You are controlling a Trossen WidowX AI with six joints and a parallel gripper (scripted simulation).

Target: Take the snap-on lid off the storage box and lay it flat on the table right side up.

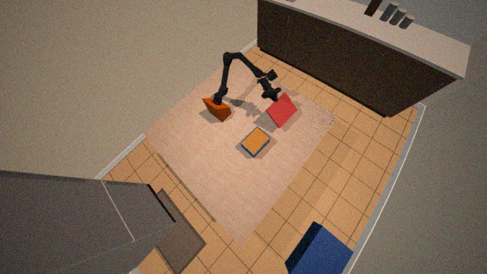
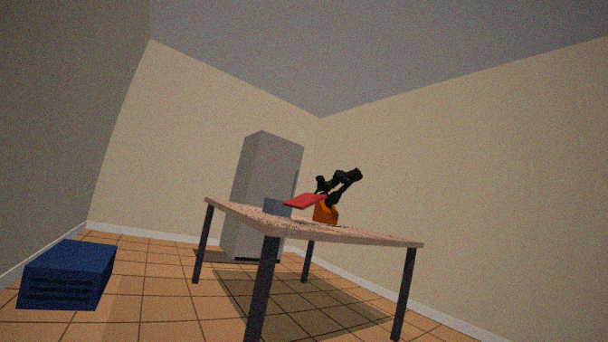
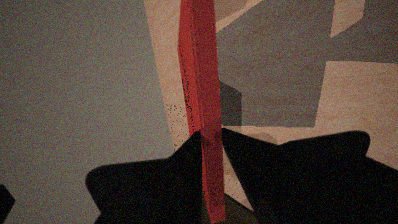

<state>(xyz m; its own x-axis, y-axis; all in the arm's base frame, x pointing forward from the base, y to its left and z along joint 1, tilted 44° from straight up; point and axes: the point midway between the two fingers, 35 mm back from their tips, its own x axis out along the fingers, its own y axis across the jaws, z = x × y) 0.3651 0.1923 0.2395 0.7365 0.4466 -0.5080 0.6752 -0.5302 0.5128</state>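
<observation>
Now: the red lid 7 cm ahead of my gripper tip and 4 cm below it. Round my gripper tip: storage box 6 cm ahead, 33 cm to the right, 13 cm below.
</observation>
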